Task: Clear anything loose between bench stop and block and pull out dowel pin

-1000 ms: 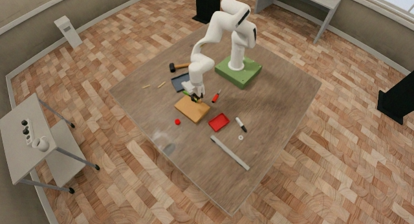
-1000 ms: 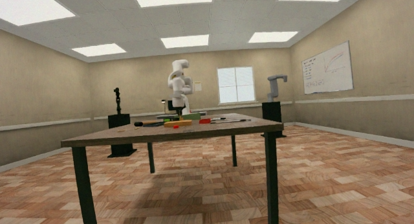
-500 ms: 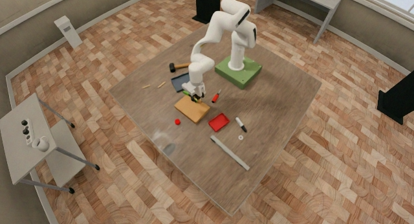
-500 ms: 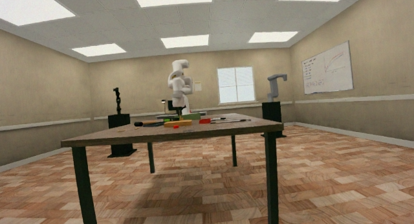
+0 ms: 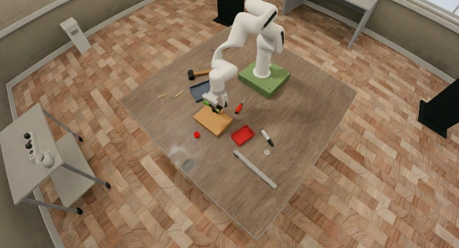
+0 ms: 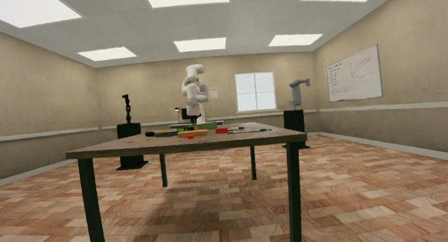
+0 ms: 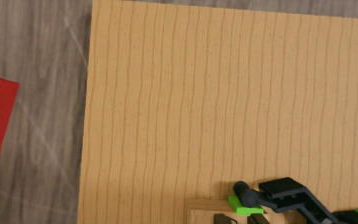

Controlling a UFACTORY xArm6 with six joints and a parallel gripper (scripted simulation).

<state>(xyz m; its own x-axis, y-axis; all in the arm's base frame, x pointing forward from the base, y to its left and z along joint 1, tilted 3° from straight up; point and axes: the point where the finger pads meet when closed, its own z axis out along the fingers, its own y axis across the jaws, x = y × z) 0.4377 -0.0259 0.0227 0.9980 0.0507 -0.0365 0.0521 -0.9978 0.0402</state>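
My gripper is now 2 cm above the dowel pin. From my hand the other things lie so: tan bench board: 7 cm below, 5 cm ahead, 1 cm to the right; then red cap: 20 cm ahead, 8 cm below, 2 cm to the right; then small wooden block: 5 cm below.
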